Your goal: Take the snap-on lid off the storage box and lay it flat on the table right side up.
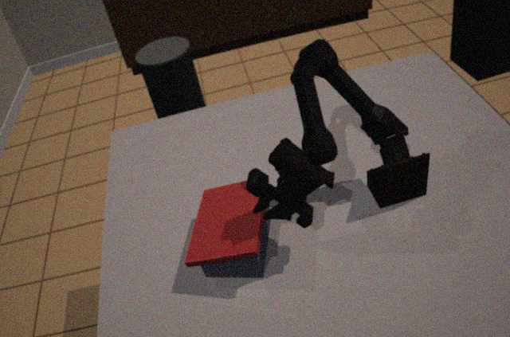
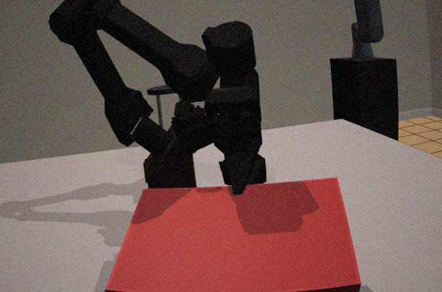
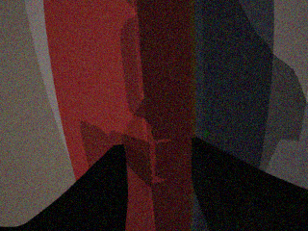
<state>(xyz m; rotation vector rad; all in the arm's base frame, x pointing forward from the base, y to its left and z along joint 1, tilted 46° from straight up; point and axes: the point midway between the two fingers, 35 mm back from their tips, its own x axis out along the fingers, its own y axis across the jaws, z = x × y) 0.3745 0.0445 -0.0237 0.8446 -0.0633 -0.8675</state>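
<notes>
My gripper tip is now 70 mm short of the lid, 30 mm to the left of it and 10 mm above it. From my gripper tip the other things lie so: storage box 70 mm below, 60 mm ahead, 20 mm to the right.
</notes>
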